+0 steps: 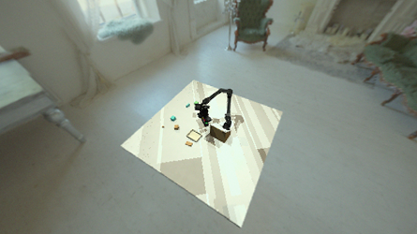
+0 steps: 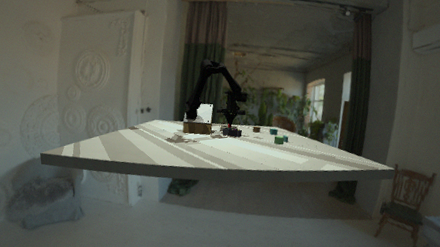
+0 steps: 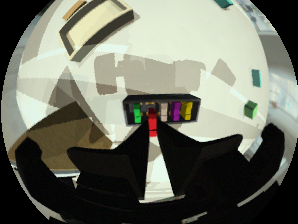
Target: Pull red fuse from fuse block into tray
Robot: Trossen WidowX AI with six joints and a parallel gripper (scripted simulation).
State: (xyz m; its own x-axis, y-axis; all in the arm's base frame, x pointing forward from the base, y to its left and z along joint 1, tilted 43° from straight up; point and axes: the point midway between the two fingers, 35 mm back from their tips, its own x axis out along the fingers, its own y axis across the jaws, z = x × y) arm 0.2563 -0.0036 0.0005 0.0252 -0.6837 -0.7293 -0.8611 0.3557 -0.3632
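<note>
Right now the tray is 20 cm to the left of my gripper tip and 6 cm below it. Also, from my gripper tip: red fuse: 1 cm below.
</note>
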